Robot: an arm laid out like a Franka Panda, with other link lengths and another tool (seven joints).
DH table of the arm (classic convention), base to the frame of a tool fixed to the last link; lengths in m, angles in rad. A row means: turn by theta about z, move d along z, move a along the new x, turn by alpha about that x. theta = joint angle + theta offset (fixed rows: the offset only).
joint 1: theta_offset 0; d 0.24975; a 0; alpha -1.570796
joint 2: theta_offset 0; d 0; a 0; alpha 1.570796
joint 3: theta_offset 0; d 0.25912; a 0.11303; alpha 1.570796
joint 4: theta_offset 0; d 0; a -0.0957; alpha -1.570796
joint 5: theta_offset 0; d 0.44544; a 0; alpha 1.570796
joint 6: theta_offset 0; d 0; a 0.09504; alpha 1.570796
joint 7: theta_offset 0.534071; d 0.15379; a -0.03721; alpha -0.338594
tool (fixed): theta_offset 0; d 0.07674; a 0; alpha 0
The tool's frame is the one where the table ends.
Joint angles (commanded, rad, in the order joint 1, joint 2, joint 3, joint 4, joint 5, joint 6, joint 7), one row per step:
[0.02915 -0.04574 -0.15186 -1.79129 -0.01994 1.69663 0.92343]
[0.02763 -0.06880 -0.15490 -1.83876 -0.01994 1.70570 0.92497]
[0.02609 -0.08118 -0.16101 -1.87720 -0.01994 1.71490 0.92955]
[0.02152 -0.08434 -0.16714 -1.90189 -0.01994 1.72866 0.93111]
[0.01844 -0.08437 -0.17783 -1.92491 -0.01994 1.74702 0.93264]
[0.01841 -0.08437 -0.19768 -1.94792 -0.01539 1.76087 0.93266]
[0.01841 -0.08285 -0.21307 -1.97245 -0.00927 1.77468 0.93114]
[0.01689 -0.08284 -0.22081 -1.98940 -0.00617 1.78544 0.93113]
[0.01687 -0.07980 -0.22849 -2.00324 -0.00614 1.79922 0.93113]
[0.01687 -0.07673 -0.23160 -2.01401 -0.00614 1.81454 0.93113]
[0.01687 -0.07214 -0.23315 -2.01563 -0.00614 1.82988 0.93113]
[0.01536 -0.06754 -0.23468 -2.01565 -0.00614 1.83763 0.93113]
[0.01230 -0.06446 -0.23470 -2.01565 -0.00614 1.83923 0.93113]
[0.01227 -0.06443 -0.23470 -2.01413 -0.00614 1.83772 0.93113]
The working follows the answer.
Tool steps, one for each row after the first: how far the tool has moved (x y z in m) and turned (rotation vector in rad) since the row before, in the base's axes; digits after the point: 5 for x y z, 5 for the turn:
[-0.00945 -0.00150 -0.00973 0.00555 0.01504 -0.00558]
[-0.00733 -0.00334 -0.01161 0.00430 0.01663 -0.01168]
[-0.00336 -0.00571 -0.00992 0.00203 0.00767 -0.01182]
[-0.00231 -0.00762 -0.01073 0.00156 0.00459 -0.01483]
[-0.00396 -0.00998 -0.01083 0.00759 0.00833 -0.02072]
[-0.00442 -0.00682 -0.01233 0.00919 0.01098 -0.01533]
[-0.00288 -0.00409 -0.00786 0.00477 0.00552 -0.01004]
[-0.00156 -0.00410 -0.00805 0.00064 0.00310 -0.00760]
[-0.00004 -0.00175 -0.00646 -0.00074 -0.00138 -0.00309]
[0.00269 -0.00153 -0.00285 -0.00285 -0.00882 -0.00169]
[0.00128 -0.00214 -0.00236 -0.00162 -0.00295 -0.00312]
[-0.00006 -0.00186 -0.00171 -0.00039 0.00152 -0.00310]
[0.00011 -0.00005 0.00067 -0.00001 0.00002 -0.00004]

Tool pose at each row, in the base's axes (x y z in m, rotation vector in rad; rounded; the steps above come from the unrounded poses):
[0.60966 -0.04545 0.30071 1.99840 -2.01305 -0.38941]
[0.60021 -0.04695 0.29098 1.98761 -2.01113 -0.41045]
[0.59288 -0.05029 0.27938 1.96938 -2.01440 -0.43282]
[0.58952 -0.05600 0.26946 1.95498 -2.02270 -0.44461]
[0.58721 -0.06363 0.25873 1.93930 -2.03590 -0.45380]
[0.58324 -0.07361 0.24790 1.91913 -2.05381 -0.47427]
[0.57882 -0.08043 0.23556 1.90304 -2.06443 -0.49753]
[0.57594 -0.08452 0.22770 1.89276 -2.07214 -0.50992]
[0.57438 -0.08861 0.21965 1.88397 -2.07825 -0.51502]
[0.57434 -0.09036 0.21319 1.88152 -2.08226 -0.51375]
[0.57702 -0.09189 0.21033 1.88395 -2.08922 -0.50351]
[0.57831 -0.09403 0.20797 1.88197 -2.09411 -0.49991]
[0.57825 -0.09589 0.20626 1.87783 -2.09633 -0.50144]
[0.57836 -0.09595 0.20692 1.87778 -2.09636 -0.50146]

